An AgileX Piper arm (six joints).
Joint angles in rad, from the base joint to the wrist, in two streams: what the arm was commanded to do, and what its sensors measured. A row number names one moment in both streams.
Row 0, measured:
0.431 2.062 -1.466 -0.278 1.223 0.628
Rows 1 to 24, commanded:
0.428 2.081 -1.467 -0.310 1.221 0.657
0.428 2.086 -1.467 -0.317 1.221 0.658
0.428 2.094 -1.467 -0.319 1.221 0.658
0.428 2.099 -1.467 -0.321 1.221 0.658
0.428 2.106 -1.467 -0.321 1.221 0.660
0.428 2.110 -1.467 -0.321 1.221 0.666
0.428 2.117 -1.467 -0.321 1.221 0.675
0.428 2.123 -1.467 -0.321 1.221 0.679
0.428 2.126 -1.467 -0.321 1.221 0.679
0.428 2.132 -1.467 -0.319 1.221 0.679
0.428 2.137 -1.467 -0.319 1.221 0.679
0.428 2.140 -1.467 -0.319 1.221 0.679
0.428 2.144 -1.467 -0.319 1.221 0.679
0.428 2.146 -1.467 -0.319 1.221 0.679
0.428 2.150 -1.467 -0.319 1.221 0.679
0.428 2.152 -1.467 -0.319 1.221 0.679
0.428 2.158 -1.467 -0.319 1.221 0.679
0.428 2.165 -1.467 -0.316 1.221 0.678
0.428 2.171 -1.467 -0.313 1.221 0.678
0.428 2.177 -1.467 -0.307 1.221 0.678
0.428 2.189 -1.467 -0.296 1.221 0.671
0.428 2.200 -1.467 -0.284 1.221 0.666
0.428 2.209 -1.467 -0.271 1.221 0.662
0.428 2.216 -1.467 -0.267 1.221 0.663
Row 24, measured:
0.431 2.165 -1.477 -0.305 1.232 0.674
